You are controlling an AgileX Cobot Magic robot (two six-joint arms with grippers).
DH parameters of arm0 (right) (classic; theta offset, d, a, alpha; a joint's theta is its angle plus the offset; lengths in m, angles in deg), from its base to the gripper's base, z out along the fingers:
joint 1: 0 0.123 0 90
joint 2: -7.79 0 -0.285 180
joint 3: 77.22 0 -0.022 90
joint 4: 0 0.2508 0 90
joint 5: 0 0 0.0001 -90
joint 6: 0 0.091 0 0
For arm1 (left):
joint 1: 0 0.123 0 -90
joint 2: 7.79 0 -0.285 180
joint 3: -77.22 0 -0.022 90
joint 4: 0 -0.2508 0 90
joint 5: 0 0 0.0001 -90
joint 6: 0 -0.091 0 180
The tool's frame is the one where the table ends.
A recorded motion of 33 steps. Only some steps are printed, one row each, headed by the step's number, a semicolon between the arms.
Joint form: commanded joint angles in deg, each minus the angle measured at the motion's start. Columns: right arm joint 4, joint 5, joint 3, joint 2, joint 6, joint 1; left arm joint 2, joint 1, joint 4, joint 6, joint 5, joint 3.
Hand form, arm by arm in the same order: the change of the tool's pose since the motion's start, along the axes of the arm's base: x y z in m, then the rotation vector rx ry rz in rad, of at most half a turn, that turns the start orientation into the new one. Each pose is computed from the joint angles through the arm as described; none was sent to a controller.
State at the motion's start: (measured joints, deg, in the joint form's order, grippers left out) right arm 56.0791 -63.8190 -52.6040 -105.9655 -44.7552 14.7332; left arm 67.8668 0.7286 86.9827 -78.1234 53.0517 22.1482
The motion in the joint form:
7: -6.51 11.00 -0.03 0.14 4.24 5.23; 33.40 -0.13 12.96 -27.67 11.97 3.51
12: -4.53 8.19 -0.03 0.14 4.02 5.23; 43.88 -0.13 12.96 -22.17 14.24 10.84
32: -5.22 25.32 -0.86 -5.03 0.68 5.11; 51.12 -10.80 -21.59 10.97 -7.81 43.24
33: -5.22 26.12 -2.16 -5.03 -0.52 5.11; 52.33 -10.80 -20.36 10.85 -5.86 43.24
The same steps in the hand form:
7: -0.0012 0.0147 -0.0112 -0.1628 -0.1228 0.0193; 0.0504 -0.0085 -0.0819 -0.1328 0.0934 -0.1244
12: -0.0045 0.0173 -0.0083 -0.1239 -0.0789 0.0230; 0.0827 -0.0096 -0.1069 -0.2068 0.2216 -0.0981
32: 0.0244 0.0113 -0.0420 -0.2603 -0.2732 -0.0780; 0.1854 -0.0530 -0.1018 0.3156 0.2206 -0.2435
33: 0.0312 0.0129 -0.0379 -0.2547 -0.3175 -0.0728; 0.1835 -0.0553 -0.1077 0.2812 0.2548 -0.2585

